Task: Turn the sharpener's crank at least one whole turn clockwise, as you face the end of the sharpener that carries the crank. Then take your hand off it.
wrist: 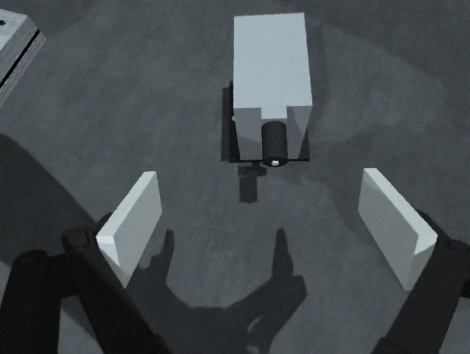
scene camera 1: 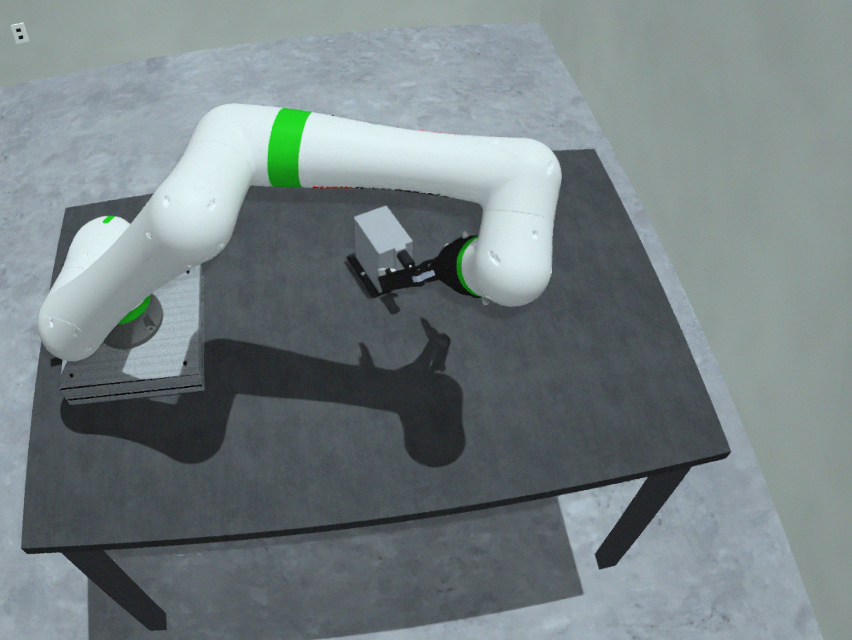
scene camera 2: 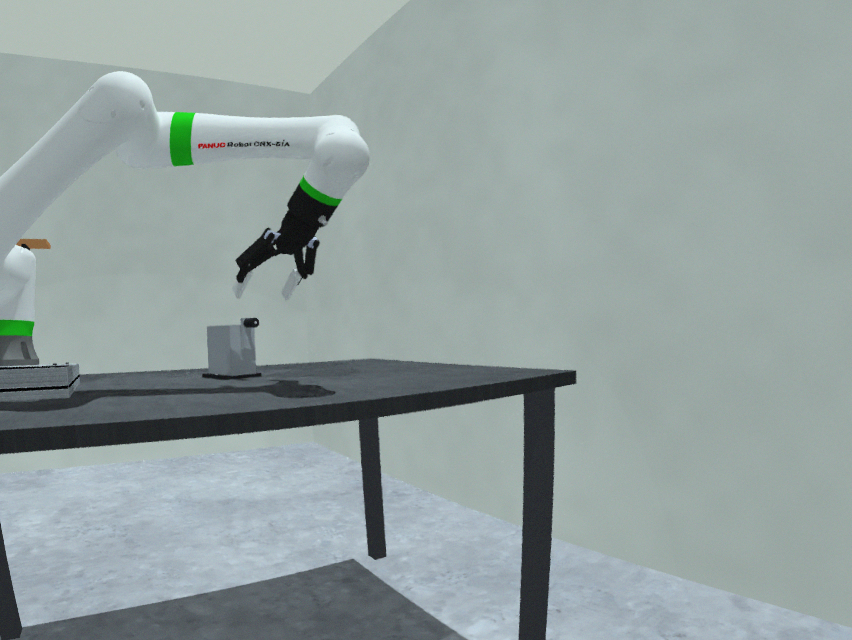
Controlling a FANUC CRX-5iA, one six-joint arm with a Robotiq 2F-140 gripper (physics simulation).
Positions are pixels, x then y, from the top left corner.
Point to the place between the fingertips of my gripper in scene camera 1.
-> At 415, 264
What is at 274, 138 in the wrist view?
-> A black crank handle.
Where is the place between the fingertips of my gripper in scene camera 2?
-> At 260, 295
